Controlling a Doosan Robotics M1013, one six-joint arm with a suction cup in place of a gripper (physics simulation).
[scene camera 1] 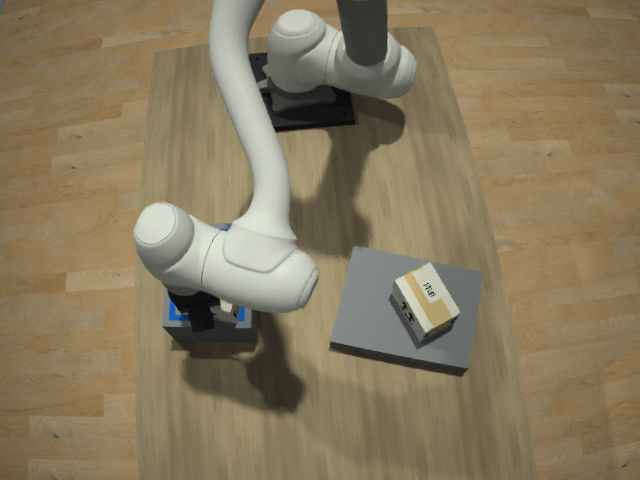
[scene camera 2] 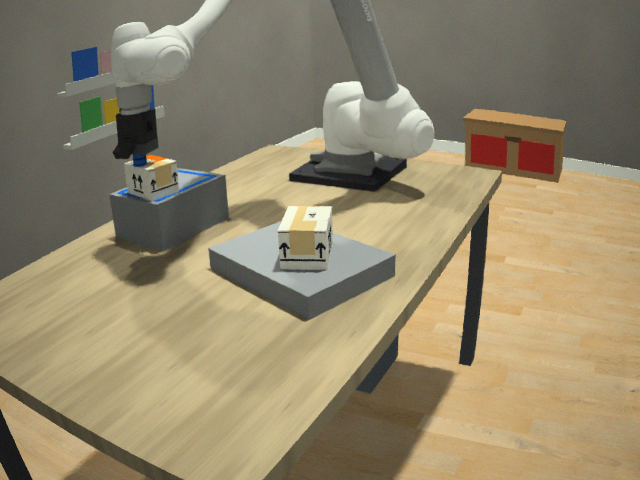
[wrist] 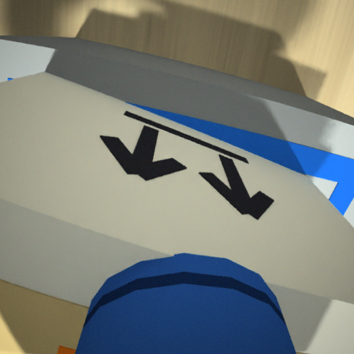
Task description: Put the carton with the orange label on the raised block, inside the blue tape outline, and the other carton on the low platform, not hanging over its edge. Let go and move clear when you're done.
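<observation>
The orange-label carton (scene camera 1: 225, 310) (scene camera 2: 152, 179) (wrist: 75, 170) is upright at the raised block's (scene camera 1: 222, 333) (scene camera 2: 193, 211) (wrist: 150, 82) top, over the near part of the blue tape outline (wrist: 320, 164). A lower corner appears to cover part of the tape line; whether a thin gap lies under the carton cannot be told. My suction cup (scene camera 2: 139, 162) (wrist: 185, 310) is pressed to the carton's top beside the orange label and appears to hold it. In scene camera 1 the arm hides the cup. The other carton (scene camera 1: 424, 302) (scene camera 2: 305, 240) stands upright on the low platform (scene camera 1: 361, 310) (scene camera 2: 242, 255), turned, within its edges.
The arm's base plate (scene camera 1: 315, 116) (scene camera 2: 336, 178) is at the far end of the table (scene camera 1: 330, 434) (scene camera 2: 155, 330). Wall shelves (scene camera 2: 90, 133) show behind the wrist. A wooden cabinet (scene camera 2: 511, 121) with red doors stands on the floor beyond the table.
</observation>
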